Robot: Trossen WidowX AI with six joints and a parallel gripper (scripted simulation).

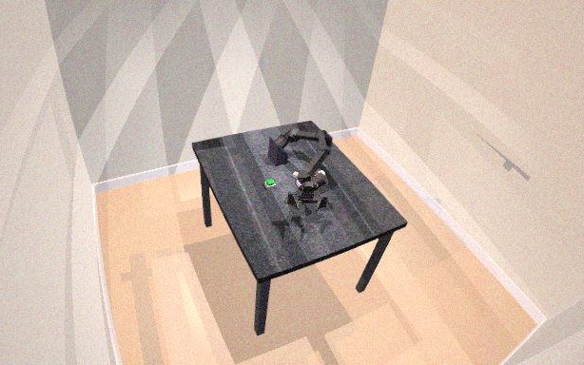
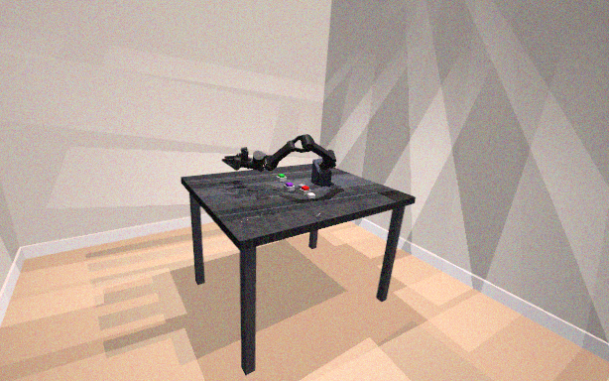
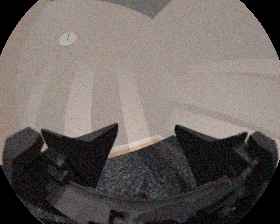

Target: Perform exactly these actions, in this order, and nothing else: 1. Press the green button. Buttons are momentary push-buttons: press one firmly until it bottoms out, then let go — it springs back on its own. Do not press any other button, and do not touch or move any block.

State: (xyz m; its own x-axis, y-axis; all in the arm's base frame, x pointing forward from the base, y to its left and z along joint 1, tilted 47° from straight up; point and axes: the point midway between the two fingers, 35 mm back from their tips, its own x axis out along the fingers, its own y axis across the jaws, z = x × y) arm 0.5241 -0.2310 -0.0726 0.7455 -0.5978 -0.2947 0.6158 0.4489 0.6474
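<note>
Now: gripper tip 370 mm past the green button, 140 mm above it and 60 mm to the right of it. The rest, counted from my gripper tip: purple button 290 mm behind, 220 mm to the left, 140 mm below; then red button 320 mm to the left, 320 mm behind, 140 mm below.
</note>
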